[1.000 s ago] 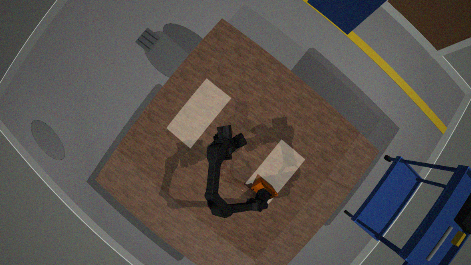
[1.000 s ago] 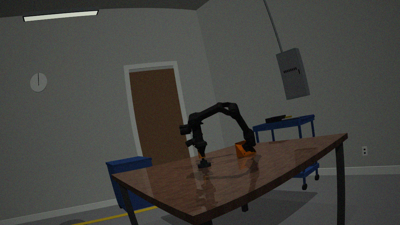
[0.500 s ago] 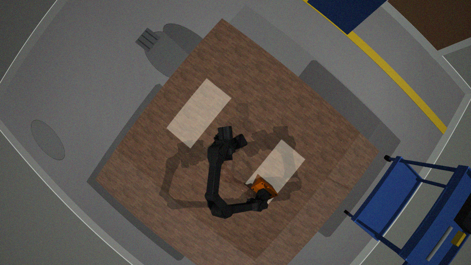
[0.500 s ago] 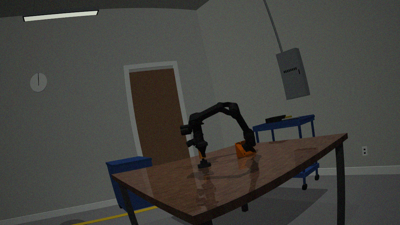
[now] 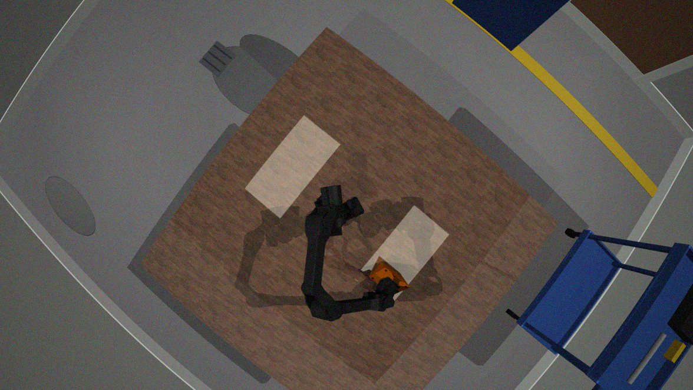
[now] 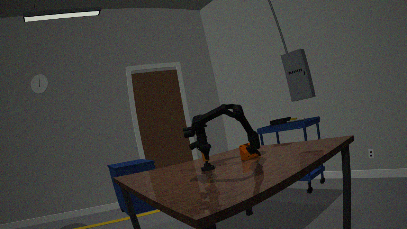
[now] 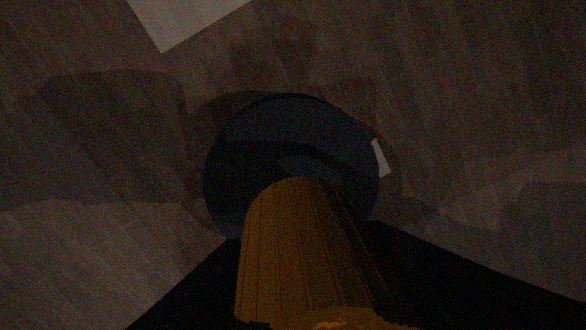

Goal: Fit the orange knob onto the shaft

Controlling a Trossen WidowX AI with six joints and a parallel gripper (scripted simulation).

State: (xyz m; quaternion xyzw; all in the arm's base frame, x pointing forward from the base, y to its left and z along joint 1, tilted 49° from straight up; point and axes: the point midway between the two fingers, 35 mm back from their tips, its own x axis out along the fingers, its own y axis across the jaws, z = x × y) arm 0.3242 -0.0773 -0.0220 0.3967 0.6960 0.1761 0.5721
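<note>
The orange knob is 20 mm above my gripper tip. Also, from my gripper tip: round dark pedestal (40 mm below).
</note>
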